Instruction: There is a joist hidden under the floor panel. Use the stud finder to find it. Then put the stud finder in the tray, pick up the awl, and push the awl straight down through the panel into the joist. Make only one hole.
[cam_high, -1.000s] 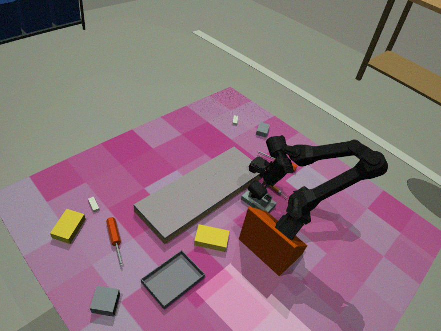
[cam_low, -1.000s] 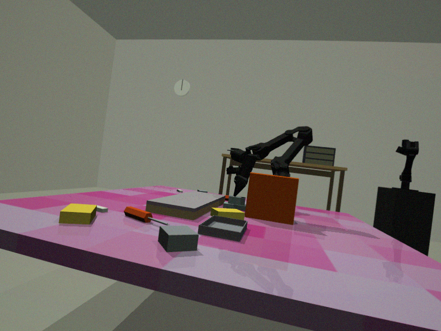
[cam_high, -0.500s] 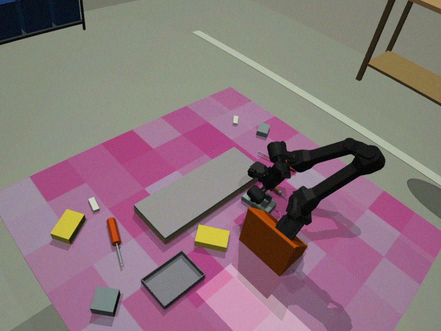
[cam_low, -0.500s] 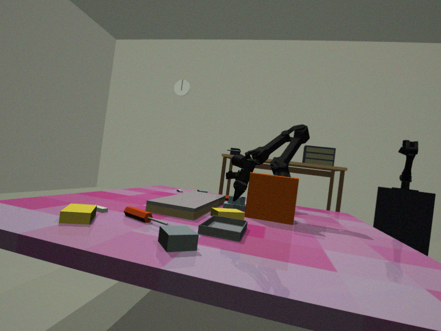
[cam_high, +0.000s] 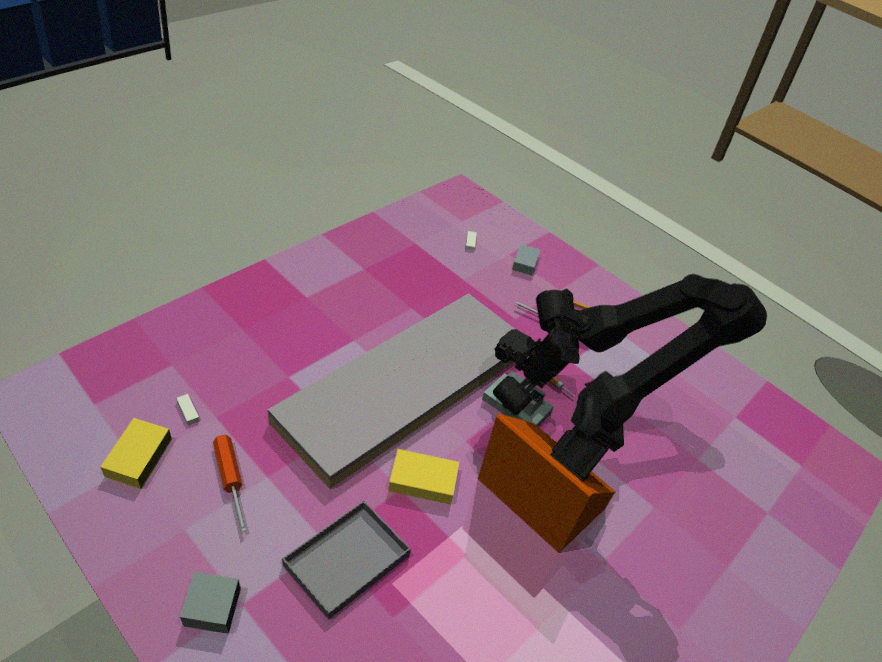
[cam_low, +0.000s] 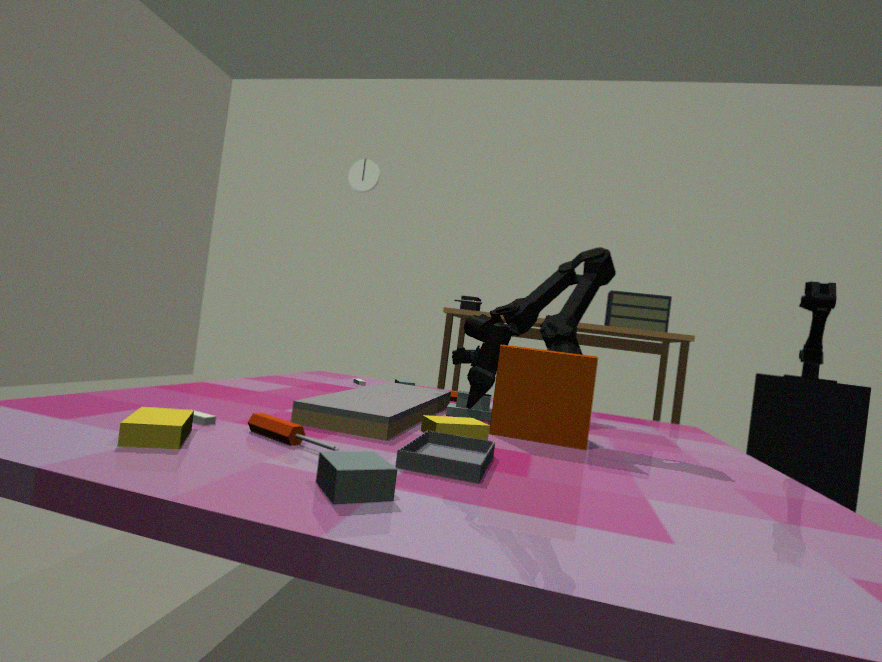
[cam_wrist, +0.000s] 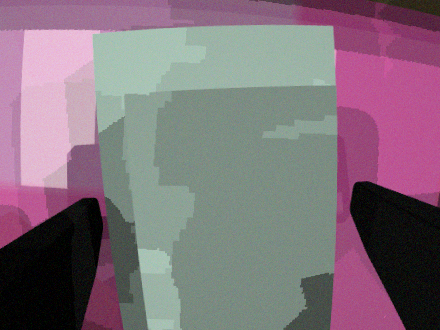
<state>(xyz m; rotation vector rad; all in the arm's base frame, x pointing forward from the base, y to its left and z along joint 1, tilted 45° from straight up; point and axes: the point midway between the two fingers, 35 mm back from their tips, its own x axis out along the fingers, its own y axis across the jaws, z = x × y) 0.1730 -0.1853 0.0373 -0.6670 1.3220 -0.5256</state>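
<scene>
My gripper tip is 2 cm past the stud finder and 2 cm below it. The rest, counted from my gripper tip: indicator light 4 cm behind, 3 cm above; then thin stick 5 cm ahead, 35 cm to the right, 2 cm below; then awl 3 cm behind, 10 cm to the right, 2 cm below.
</scene>
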